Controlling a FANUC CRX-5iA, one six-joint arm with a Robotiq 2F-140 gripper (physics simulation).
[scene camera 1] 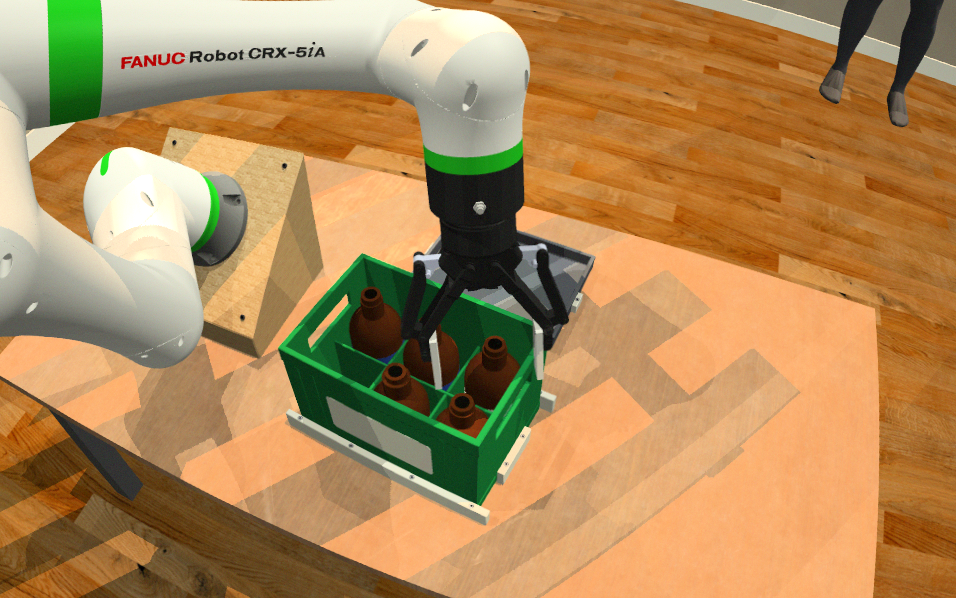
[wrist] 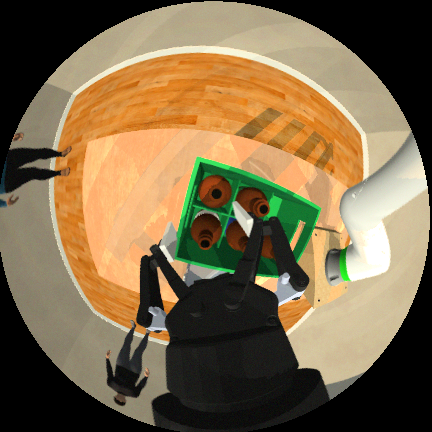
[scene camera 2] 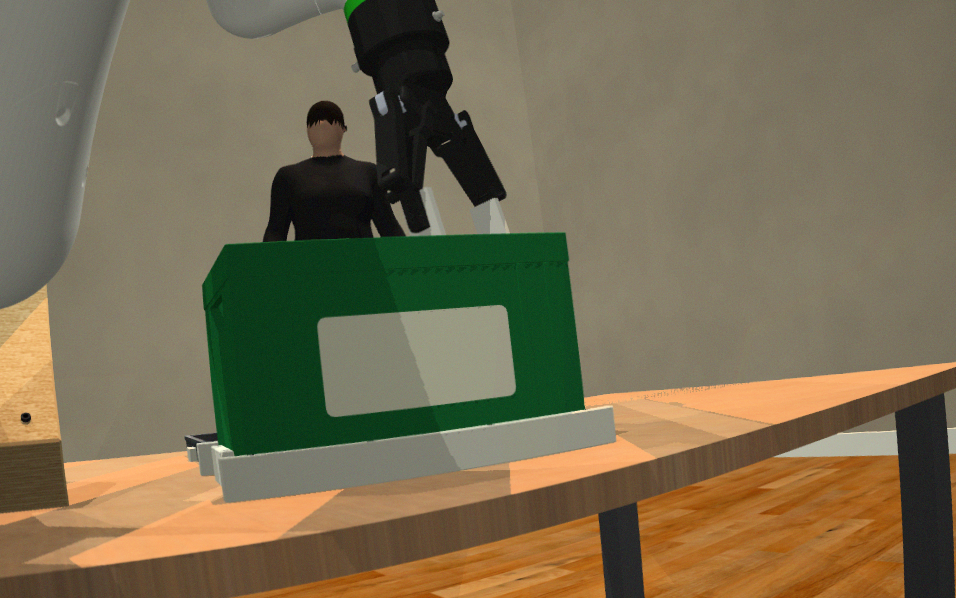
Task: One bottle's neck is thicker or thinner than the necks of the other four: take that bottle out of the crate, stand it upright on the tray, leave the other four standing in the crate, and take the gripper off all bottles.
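Pixels of known places: gripper, fingertip midpoint: (scene camera 1: 488,376) (wrist: 203,218); arm's base, origin of the base link: (scene camera 1: 209,219) (wrist: 333,267).
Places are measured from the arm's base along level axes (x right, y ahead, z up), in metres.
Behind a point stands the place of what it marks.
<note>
My gripper (scene camera 1: 487,356) @(z 0.011, x 0.049, y 0.518 m) (scene camera 2: 462,218) (wrist: 203,218) @(z 0.011, x 0.049, y 0.518 m) is open, its pads wide apart on either side of the back right brown bottle (scene camera 1: 492,377) @(z -0.026, x 0.025, y 0.511 m) (wrist: 204,227) @(z -0.024, x 0.022, y 0.510 m), with gaps to it. That bottle stands in the green crate (scene camera 1: 458,461) @(z -0.032, x 0.145, y 0.532 m) (scene camera 2: 267,366) @(z -0.061, x 0.150, y 0.307 m). The back middle bottle (scene camera 1: 451,352) @(z -0.033, x 0.011, y 0.446 m) (wrist: 235,232) @(z -0.031, x 0.027, y 0.441 m) is partly hidden by one finger. The back left bottle (scene camera 1: 373,331) @(z -0.030, x 0.034, y 0.341 m), front middle bottle (scene camera 1: 401,396) @(z -0.016, x 0.109, y 0.435 m) (wrist: 248,197) @(z -0.027, x 0.108, y 0.442 m) and front right bottle (scene camera 1: 463,420) @(z -0.002, x 0.110, y 0.519 m) (wrist: 209,186) @(z -0.023, x 0.104, y 0.524 m) also stand in it. The odd neck is not clear. The dark grey tray (scene camera 1: 574,269) @(z -0.145, x -0.311, y 0.489 m) (scene camera 2: 200,440) @(z -0.124, x -0.172, y 0.274 m) lies behind the crate.
The front left compartment holds no bottle. Pale strips (scene camera 1: 387,466) @(z -0.120, x 0.156, y 0.433 m) (scene camera 2: 423,447) @(z -0.129, x 0.159, y 0.411 m) border the crate on the table (scene camera 1: 705,507) @(z -0.150, x 0.002, y 0.830 m) (scene camera 2: 549,486) @(z -0.151, x 0.287, y 0.438 m). The wooden base block (scene camera 1: 282,282) @(z -0.078, x -0.005, y 0.137 m) (wrist: 315,280) @(z 0.022, x -0.045, y 0.126 m) stands left of the crate in scene camera 1. People stand beyond the table.
</note>
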